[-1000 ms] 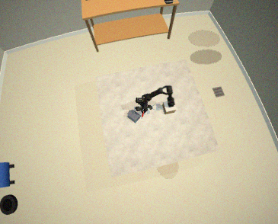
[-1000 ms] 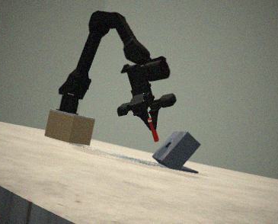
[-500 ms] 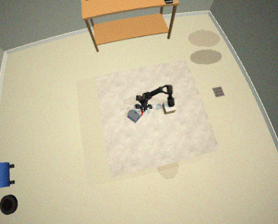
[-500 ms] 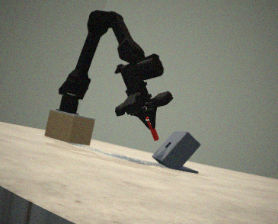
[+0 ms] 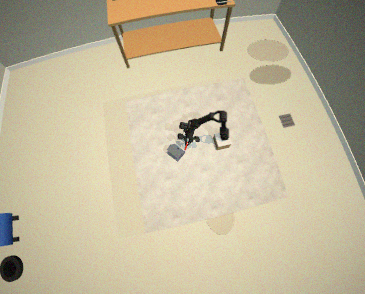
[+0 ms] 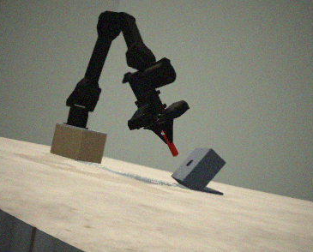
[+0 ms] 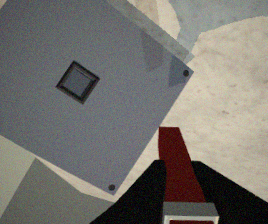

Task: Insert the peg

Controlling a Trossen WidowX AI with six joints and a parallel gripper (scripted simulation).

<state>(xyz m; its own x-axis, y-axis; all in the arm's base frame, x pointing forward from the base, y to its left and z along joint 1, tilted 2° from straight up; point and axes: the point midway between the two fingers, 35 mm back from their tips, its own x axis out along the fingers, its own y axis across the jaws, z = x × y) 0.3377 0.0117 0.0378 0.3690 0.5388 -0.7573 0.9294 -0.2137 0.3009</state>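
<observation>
Now: gripper tip 9 cm short of the grey panel block, 1 cm to the right of it and 6 cm above it. Round my gripper tip: peg 1 cm behind, 1 cm to the right, 1 cm above.
</observation>
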